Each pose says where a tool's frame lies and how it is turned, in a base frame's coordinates. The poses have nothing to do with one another.
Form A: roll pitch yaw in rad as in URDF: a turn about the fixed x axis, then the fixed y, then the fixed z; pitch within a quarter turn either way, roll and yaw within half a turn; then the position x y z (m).
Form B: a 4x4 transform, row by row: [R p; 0 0 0 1], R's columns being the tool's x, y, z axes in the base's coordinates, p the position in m. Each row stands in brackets. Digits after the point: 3 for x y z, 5 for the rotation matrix.
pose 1, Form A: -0.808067 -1.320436 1.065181 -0.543 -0.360 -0.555
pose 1, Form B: [[0.12000 -0.26521 -0.95670 -0.543], [0.21675 0.94741 -0.23545 -0.360], [0.96882 -0.17911 0.17117 -0.555], [0 0 0 1]]
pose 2, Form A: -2.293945 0.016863 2.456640 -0.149 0.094 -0.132
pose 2, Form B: [[-0.77434 0.42844 -0.46566 -0.149], [0.63255 0.50449 -0.58768 0.094], [-0.01686 -0.74962 -0.66165 -0.132], [0 0 0 1]]
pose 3, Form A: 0.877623 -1.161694 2.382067 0.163 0.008 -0.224
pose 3, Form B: [[-0.28846 0.07179 0.95480 0.163], [0.27391 -0.94933 0.15413 0.008], [0.91748 0.30599 0.25418 -0.224], [0 0 0 1]]
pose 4, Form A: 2.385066 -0.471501 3.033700 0.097 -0.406 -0.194
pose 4, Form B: [[-0.88571 0.38828 -0.25449 0.097], [0.09593 0.68942 0.71798 -0.406], [0.45422 0.61150 -0.64788 -0.194], [0 0 0 1]]
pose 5, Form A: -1.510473 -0.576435 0.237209 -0.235 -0.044 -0.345
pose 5, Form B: [[0.81493 0.51465 -0.26650 -0.235], [0.19702 0.18644 0.96251 -0.044], [0.54504 -0.83689 0.05055 -0.345], [0 0 0 1]]
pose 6, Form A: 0.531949 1.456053 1.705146 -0.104 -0.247 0.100
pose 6, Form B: [[-0.01534 -0.92155 0.38797 -0.104], [0.11346 0.38390 0.91638 -0.247], [-0.99342 0.05807 0.09867 0.100], [0 0 0 1]]
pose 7, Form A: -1.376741 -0.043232 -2.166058 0.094 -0.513 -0.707
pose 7, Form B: [[-0.56020 0.13589 0.81713 0.094], [-0.82723 -0.14324 -0.54330 -0.513], [0.04322 -0.98031 0.19266 -0.707], [0 0 0 1]]
